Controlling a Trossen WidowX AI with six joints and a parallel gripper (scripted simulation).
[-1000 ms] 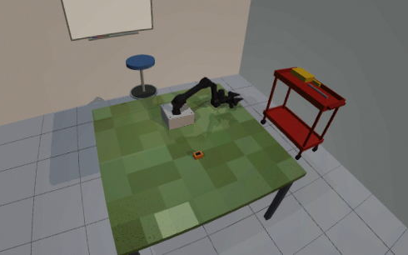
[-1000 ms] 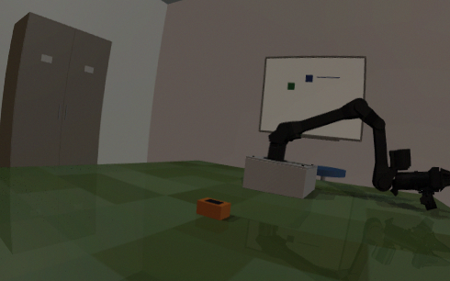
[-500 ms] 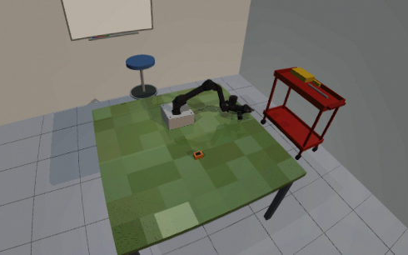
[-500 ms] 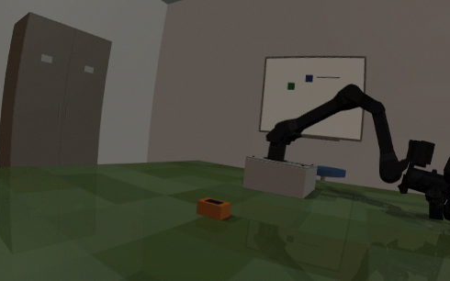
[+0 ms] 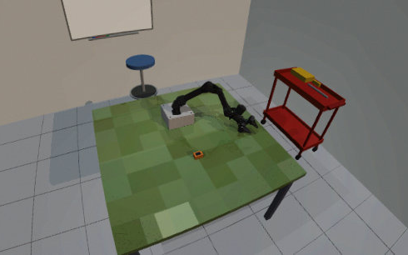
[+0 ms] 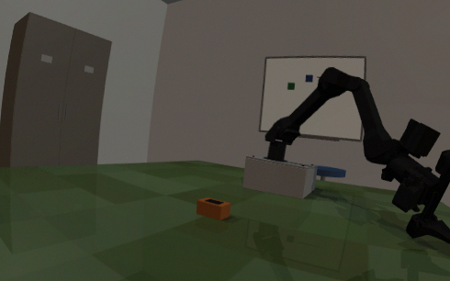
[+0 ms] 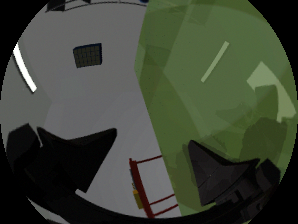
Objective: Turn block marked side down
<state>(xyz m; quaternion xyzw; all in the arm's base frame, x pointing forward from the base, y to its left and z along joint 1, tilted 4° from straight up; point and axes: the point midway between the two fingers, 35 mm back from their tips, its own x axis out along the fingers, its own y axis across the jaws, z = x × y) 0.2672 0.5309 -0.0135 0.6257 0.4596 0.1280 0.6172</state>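
The orange block lies 470 mm to the right of my gripper tip, 100 mm ahead of it and 50 mm below it.
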